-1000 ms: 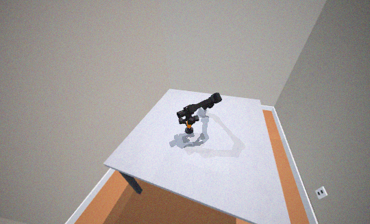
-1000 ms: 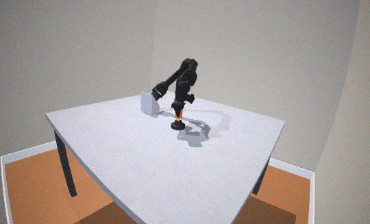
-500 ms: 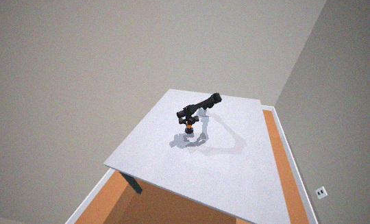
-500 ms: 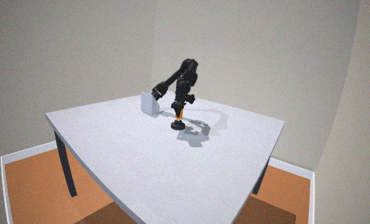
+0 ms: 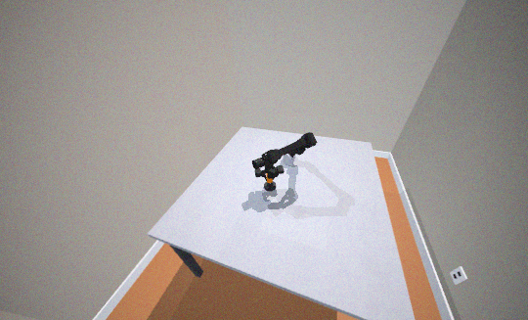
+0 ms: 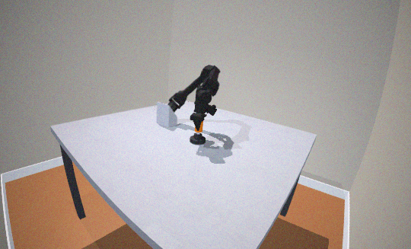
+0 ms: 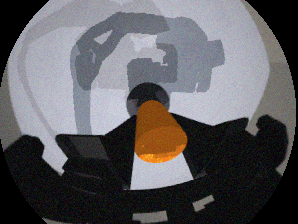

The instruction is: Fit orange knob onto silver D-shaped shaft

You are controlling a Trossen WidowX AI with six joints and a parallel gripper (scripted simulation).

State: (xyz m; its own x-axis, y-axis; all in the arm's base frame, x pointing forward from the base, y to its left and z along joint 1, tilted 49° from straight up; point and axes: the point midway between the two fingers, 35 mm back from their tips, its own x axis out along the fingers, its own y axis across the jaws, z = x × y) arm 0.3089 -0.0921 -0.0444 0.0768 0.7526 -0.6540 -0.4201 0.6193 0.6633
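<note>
The orange knob is 30 mm above my gripper tip. From my gripper tip the other things lie so: round pedestal: 40 mm below.
</note>
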